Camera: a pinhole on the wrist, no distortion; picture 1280 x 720 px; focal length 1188.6 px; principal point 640.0 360.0 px. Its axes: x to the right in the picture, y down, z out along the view. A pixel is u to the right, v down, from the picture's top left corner.
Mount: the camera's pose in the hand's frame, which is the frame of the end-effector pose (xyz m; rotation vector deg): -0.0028 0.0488 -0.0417 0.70 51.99 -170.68
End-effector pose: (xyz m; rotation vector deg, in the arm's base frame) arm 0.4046 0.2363 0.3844 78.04 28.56 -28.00
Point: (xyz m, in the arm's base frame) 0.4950 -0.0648 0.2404
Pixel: 52 191
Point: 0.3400 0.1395 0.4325
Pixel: 1211 140
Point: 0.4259 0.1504 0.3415
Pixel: 244 373
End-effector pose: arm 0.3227 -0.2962 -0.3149 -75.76 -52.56 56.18
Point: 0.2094 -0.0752 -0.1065
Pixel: 42 660
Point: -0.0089 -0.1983 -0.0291
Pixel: 691 455
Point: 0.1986 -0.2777 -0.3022
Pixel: 784 30
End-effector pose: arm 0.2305 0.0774 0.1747 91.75 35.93 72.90
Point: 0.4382 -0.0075 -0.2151
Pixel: outside the picture
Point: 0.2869 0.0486 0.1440
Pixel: 795 384
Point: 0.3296 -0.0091 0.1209
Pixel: 1038 170
